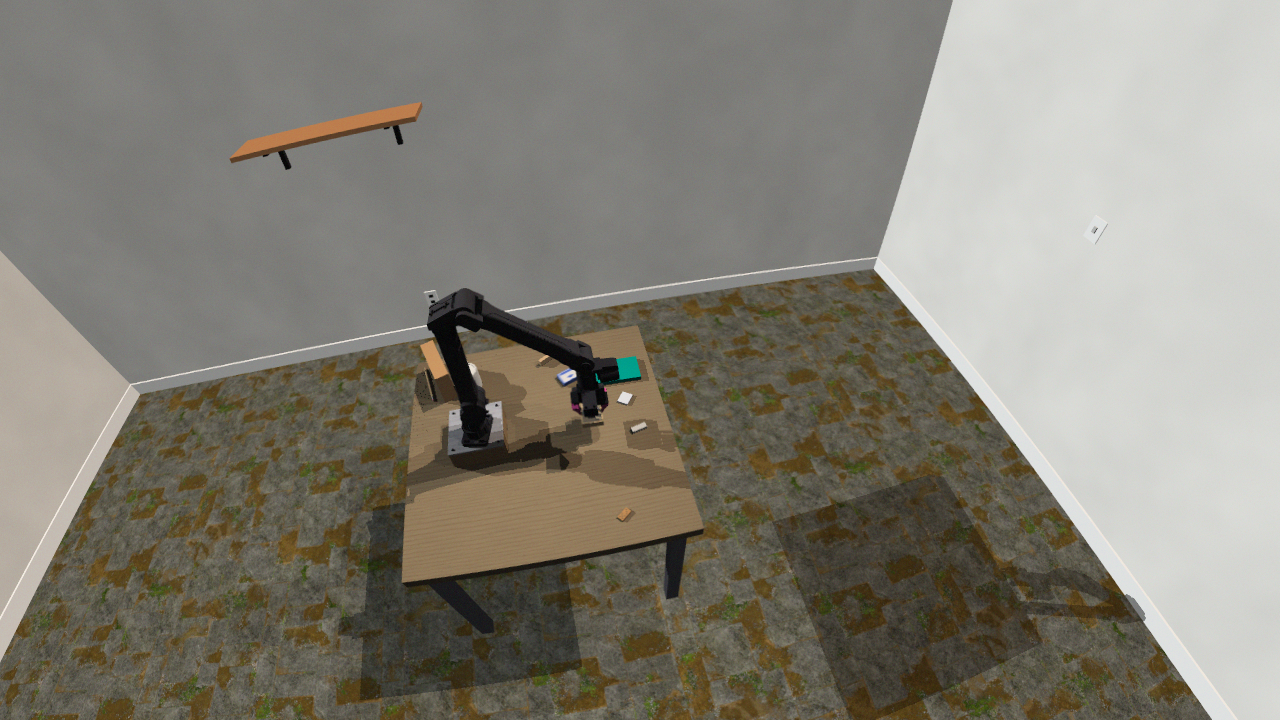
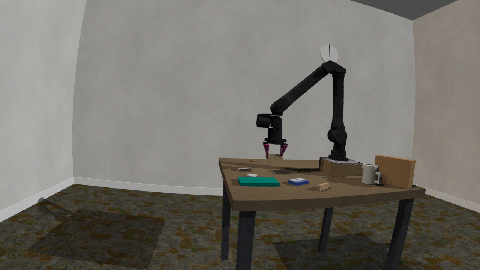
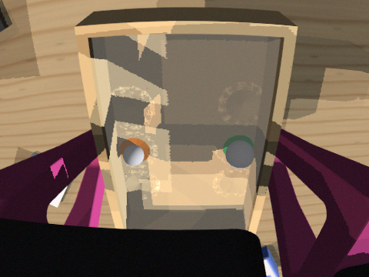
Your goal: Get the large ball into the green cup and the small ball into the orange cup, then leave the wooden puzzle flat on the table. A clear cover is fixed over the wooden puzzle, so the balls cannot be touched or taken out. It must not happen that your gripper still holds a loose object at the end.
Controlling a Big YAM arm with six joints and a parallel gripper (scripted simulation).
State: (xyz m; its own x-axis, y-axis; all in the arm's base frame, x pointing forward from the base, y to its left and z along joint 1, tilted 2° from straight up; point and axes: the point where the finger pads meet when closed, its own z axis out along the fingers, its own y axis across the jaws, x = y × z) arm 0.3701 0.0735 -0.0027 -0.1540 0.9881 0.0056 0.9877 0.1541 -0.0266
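The wooden puzzle is 1 cm below my hand. From my hand the other things lie so: white mug (47 cm behind, 19 cm to the left, 3 cm below); then wooden block (31 cm to the left, 19 cm behind, 7 cm below); then teal flat block (24 cm to the left, 8 cm ahead, 7 cm below).
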